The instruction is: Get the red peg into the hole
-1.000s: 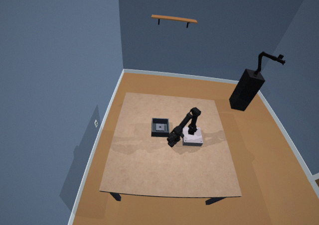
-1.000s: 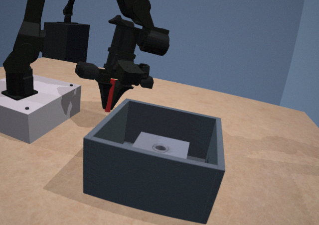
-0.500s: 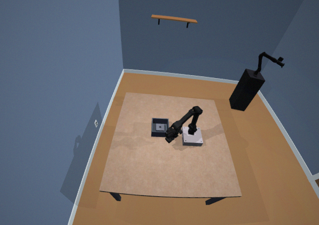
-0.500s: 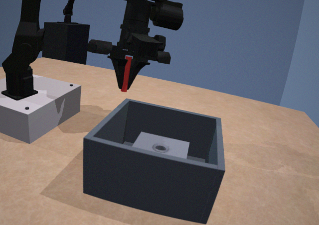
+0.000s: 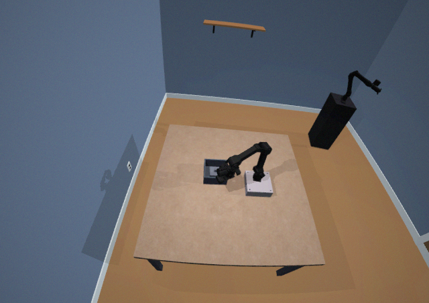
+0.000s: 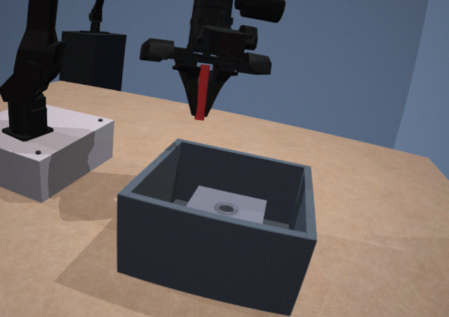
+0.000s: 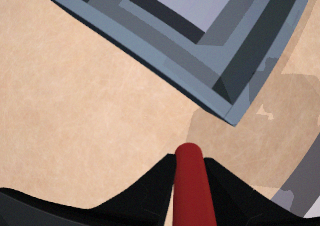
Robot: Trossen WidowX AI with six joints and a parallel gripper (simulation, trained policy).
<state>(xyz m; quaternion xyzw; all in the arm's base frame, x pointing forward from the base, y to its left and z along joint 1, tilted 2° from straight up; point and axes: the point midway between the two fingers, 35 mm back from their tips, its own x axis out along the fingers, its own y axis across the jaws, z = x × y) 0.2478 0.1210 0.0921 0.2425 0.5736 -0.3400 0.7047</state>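
Now: gripper tip 100 mm short of the light plate, 110 mm to the left of it and 80 mm above it. The rest, counted from my gripper tip: red peg 30 mm above; grey box 100 mm ahead, 110 mm to the right, 100 mm below.
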